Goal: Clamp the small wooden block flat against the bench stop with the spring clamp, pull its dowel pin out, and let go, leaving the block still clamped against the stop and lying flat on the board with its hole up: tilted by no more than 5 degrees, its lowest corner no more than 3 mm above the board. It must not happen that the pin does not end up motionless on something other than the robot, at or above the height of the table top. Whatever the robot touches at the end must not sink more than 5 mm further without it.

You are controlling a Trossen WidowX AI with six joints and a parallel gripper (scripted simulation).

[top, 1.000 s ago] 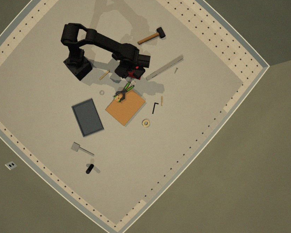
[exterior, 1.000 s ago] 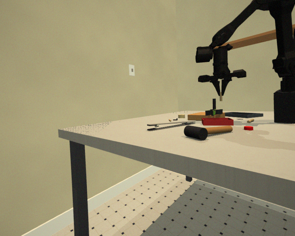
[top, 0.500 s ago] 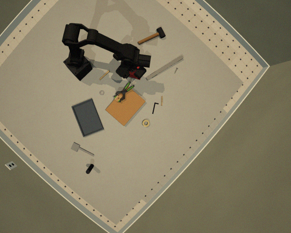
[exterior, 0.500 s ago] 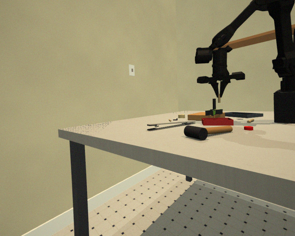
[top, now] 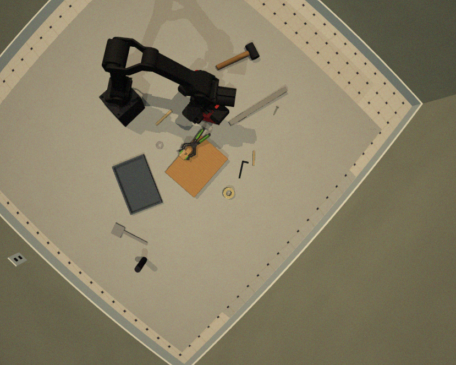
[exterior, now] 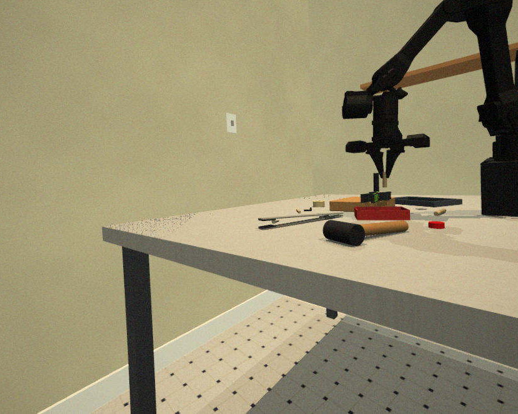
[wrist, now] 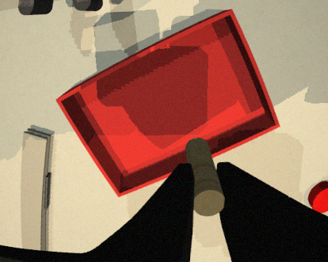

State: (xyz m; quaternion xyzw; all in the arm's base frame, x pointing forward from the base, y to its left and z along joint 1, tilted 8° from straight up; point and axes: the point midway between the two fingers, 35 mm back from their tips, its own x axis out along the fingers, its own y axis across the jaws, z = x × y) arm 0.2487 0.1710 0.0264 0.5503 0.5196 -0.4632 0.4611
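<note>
Right now my hand is 130 mm above the red tray and 10 mm short of it. Also, from my hand: small wooden block: 180 mm to the right, 100 mm below, 60 mm ahead; then red disc: 130 mm below, 120 mm behind, 90 mm to the left; then dowel pin: 40 mm below.
</note>
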